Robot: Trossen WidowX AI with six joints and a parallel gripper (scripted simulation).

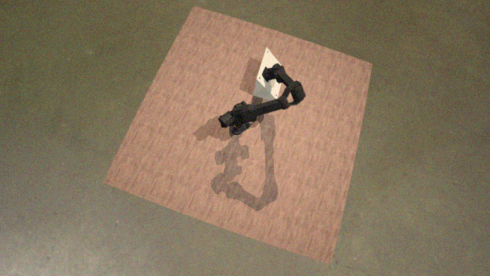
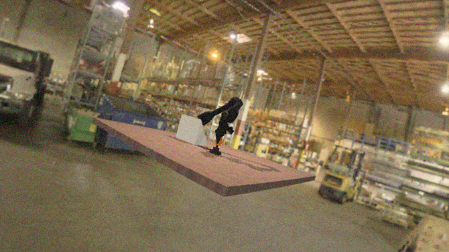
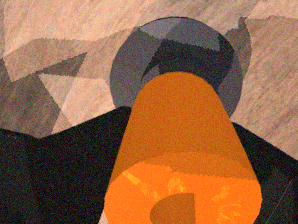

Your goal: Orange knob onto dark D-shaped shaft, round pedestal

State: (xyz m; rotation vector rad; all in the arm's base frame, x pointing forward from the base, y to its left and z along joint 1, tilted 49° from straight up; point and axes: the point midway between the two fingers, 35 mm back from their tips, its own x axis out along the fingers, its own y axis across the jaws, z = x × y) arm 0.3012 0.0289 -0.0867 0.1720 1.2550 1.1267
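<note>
My gripper tip is 2 cm below the orange knob. The rest, counted from my gripper tip: dark D-shaped shaft 4 cm below.
</note>
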